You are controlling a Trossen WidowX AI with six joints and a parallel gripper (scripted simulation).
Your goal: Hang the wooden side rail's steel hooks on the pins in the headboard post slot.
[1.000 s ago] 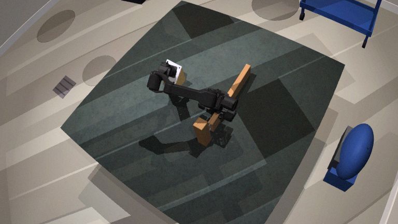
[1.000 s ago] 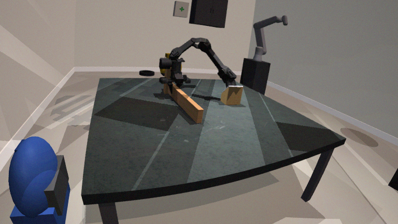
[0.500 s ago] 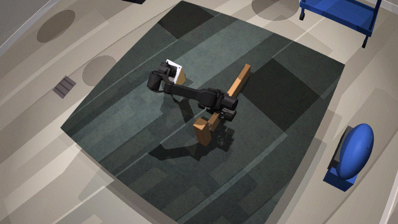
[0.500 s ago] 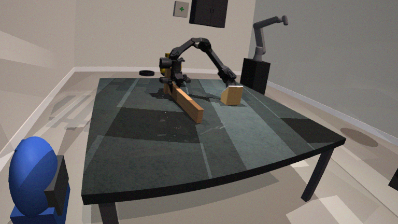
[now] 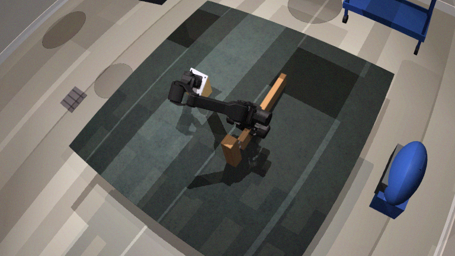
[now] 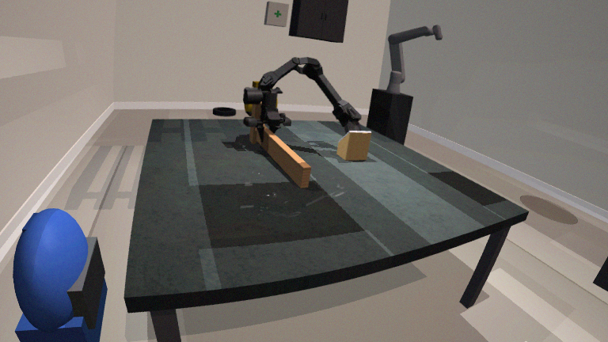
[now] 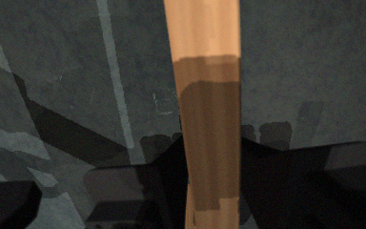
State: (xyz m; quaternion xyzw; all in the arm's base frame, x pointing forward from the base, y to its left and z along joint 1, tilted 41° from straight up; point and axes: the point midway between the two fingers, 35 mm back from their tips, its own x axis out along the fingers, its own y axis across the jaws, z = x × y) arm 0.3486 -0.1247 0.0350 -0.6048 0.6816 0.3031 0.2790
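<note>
Right now my gripper tip is 10 mm past the headboard post, 130 mm to the left of it and 40 mm below it.
</note>
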